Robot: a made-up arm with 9 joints.
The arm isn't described. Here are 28 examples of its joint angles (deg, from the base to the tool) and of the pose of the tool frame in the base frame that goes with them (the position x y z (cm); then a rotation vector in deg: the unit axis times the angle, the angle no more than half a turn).
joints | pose
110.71 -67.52 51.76 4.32 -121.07 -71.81 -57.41 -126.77 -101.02 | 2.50 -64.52 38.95 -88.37 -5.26 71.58
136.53 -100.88 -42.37 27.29 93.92 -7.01 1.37 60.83 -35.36 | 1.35 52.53 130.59 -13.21 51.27 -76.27
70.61 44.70 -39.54 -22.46 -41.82 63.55 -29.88 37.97 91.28 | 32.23 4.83 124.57 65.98 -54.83 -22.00
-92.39 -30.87 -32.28 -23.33 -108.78 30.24 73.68 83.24 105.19 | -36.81 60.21 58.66 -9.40 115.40 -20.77
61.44 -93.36 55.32 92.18 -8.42 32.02 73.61 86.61 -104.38 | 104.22 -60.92 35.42 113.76 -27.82 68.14
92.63 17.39 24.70 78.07 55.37 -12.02 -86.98 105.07 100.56 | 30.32 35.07 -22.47 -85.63 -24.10 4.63
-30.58 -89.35 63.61 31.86 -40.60 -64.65 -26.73 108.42 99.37 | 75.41 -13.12 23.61 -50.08 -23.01 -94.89
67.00 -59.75 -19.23 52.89 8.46 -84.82 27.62 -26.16 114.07 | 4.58 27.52 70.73 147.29 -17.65 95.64
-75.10 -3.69 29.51 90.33 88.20 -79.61 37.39 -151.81 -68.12 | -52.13 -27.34 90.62 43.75 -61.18 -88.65
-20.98 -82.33 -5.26 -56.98 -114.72 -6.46 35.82 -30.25 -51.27 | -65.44 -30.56 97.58 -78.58 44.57 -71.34
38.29 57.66 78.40 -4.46 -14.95 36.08 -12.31 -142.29 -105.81 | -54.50 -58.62 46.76 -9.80 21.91 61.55
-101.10 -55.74 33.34 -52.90 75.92 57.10 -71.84 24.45 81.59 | -21.77 -56.36 19.26 -132.05 17.74 89.14
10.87 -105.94 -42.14 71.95 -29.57 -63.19 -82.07 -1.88 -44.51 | -3.20 47.78 0.61 109.04 -46.98 -12.37
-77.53 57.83 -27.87 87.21 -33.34 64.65 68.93 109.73 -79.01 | 0.11 72.56 2.63 -96.21 69.57 36.61
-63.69 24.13 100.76 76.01 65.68 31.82 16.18 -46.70 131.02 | -4.09 -49.67 117.60 -46.26 -53.54 -0.62
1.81 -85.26 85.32 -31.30 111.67 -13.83 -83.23 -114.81 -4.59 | 13.55 -60.64 18.71 -144.80 17.66 47.18
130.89 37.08 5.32 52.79 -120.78 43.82 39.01 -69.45 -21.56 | 10.87 -58.29 72.30 -58.26 -51.63 -49.77
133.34 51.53 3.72 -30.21 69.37 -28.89 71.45 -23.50 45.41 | 27.30 -19.77 13.90 37.38 -7.00 -26.35
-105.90 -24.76 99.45 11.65 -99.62 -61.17 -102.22 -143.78 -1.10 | 19.21 24.78 -0.91 -106.93 -77.85 19.76
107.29 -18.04 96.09 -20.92 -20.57 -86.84 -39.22 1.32 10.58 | -61.64 -29.62 0.61 16.65 30.07 3.88
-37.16 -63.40 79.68 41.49 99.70 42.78 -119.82 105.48 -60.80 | -9.54 -81.27 70.76 72.54 74.73 12.72
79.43 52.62 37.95 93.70 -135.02 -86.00 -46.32 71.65 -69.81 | -7.69 -92.51 123.91 13.19 13.58 -3.65
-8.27 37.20 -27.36 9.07 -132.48 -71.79 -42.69 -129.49 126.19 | -14.99 -103.08 105.99 14.58 32.25 -3.60
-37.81 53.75 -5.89 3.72 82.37 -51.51 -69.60 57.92 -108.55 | -67.00 56.80 1.28 -95.73 -87.53 -54.42
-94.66 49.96 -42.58 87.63 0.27 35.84 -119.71 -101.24 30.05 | 13.11 -8.56 28.35 -96.72 -11.94 -37.09
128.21 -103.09 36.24 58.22 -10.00 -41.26 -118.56 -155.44 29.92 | -25.02 62.36 39.45 -22.40 154.09 64.09
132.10 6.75 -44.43 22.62 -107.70 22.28 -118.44 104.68 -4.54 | 58.13 28.08 22.00 -19.05 -113.09 -53.71
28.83 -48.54 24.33 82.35 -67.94 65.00 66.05 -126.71 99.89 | 30.03 -17.15 -32.26 100.86 -88.95 -13.74
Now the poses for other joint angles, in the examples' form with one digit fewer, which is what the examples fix.
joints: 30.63 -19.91 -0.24 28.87 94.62 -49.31 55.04 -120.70 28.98
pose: 55.1 -50.7 20.5 141.6 -52.6 66.4
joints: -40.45 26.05 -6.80 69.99 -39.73 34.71 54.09 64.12 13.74
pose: -13.4 6.3 -37.6 103.6 -57.3 80.9
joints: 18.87 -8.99 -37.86 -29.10 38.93 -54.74 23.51 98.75 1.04
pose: -20.0 42.0 73.3 -41.3 15.3 -70.6
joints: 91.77 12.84 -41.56 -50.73 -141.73 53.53 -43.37 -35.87 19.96
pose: 74.1 21.1 7.4 59.1 31.3 -120.5
